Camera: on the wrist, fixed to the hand. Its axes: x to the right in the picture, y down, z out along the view.
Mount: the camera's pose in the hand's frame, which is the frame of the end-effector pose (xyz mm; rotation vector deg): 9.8 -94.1 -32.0 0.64 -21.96 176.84
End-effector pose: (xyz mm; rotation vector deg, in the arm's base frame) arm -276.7 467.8 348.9 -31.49 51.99 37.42
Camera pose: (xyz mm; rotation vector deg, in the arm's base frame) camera -222.0 384.8 339.3 -71.94 -25.61 -132.04
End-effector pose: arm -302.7 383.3 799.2 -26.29 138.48 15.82
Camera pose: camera -291.0 284.7 809.8 165.29 26.46 61.39
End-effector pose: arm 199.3 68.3 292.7 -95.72 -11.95 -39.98
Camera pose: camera 149.4 57.7 378.6 -20.70 97.39 105.31
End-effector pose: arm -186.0 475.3 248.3 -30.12 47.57 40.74
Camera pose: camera -126.8 395.9 235.7 -66.00 -23.35 -131.20
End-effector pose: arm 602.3 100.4 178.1 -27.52 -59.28 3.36
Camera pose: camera 617.6 7.4 211.3 83.07 -19.66 -148.78
